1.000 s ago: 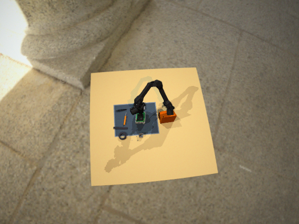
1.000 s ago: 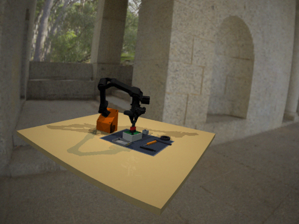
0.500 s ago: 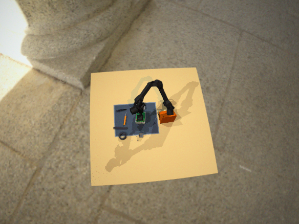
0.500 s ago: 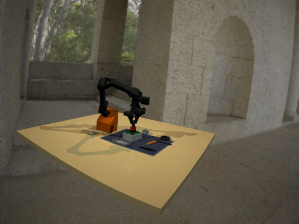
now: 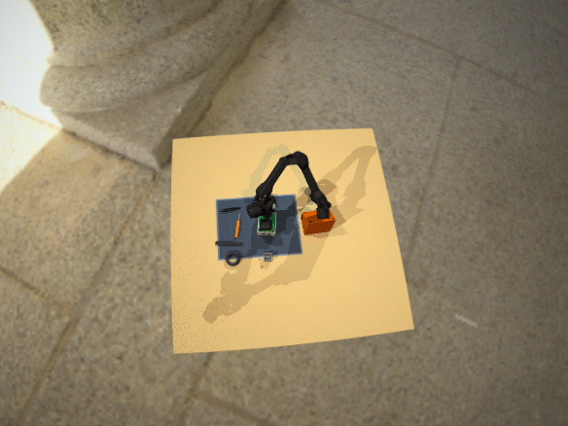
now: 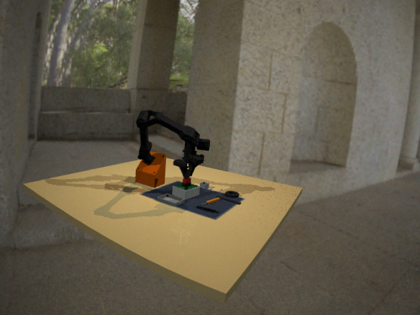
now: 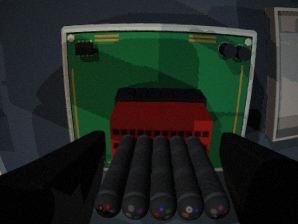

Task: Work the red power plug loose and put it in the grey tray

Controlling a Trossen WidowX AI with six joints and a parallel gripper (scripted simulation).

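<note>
Now: gripper tip 10 mm above the red power plug. Round my gripper tip: blue mat 50 mm ahead, 110 mm below; then black bar 210 mm ahead, 110 mm to the left, 100 mm below.
</note>
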